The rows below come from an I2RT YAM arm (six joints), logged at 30 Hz.
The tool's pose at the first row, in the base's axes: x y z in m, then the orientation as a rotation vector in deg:
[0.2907 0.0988 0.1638 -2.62 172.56 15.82]
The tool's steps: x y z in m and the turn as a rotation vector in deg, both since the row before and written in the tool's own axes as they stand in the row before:
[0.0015 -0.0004 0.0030 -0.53 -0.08 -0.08]
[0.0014 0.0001 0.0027 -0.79 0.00 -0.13]
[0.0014 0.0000 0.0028 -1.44 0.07 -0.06]
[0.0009 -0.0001 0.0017 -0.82 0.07 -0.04]
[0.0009 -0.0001 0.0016 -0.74 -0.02 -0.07]
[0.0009 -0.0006 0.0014 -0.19 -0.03 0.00]
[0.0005 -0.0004 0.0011 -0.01 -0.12 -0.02]
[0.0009 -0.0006 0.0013 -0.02 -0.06 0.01]
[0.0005 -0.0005 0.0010 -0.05 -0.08 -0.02]
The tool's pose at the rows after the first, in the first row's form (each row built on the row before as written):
[0.2896 0.0989 0.1606 -2.78 172.40 16.61]
[0.2885 0.0995 0.1578 -3.05 172.28 17.79]
[0.2874 0.1000 0.1549 -3.28 172.13 19.96]
[0.2867 0.1003 0.1531 -3.43 172.06 21.19]
[0.2860 0.1006 0.1514 -3.60 171.90 22.29]
[0.2853 0.1004 0.1498 -3.61 171.84 22.57]
[0.2849 0.1003 0.1486 -3.61 171.72 22.57]
[0.2842 0.1000 0.1471 -3.58 171.66 22.60]
[0.2838 0.0998 0.1460 -3.60 171.57 22.67]

